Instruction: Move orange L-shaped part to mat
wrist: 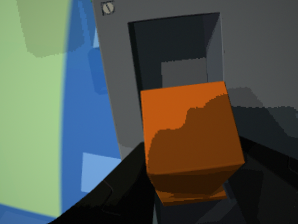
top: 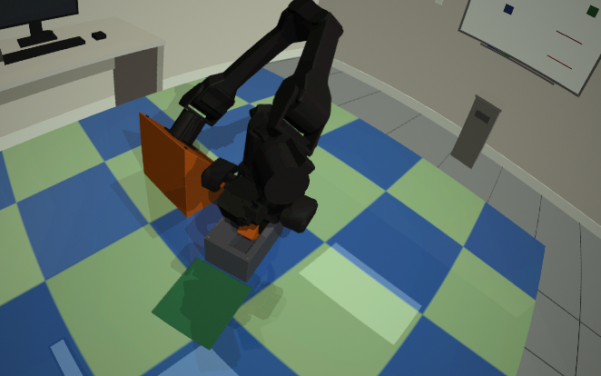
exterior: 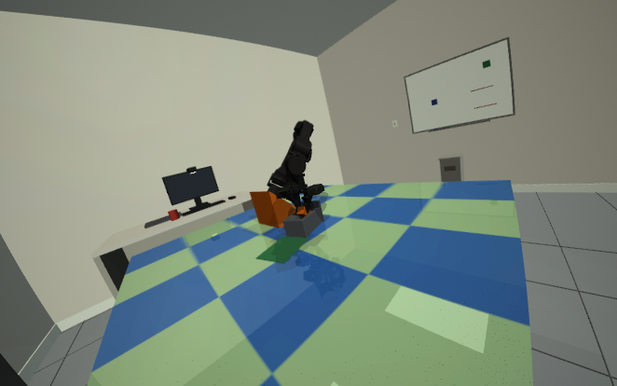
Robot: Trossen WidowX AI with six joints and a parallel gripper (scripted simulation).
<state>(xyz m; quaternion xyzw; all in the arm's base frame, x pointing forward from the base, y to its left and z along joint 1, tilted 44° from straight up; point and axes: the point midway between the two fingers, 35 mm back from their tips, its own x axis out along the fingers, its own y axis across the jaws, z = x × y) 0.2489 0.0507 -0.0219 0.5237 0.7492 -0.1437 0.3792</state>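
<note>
Right now my gripper tip is 14 cm to the left of the green mat, 8 cm above it and 5 cm short of it. From my gripper tip the other things lie so: orange L-shaped part (3 cm below, 3 cm behind, 2 cm to the left).
</note>
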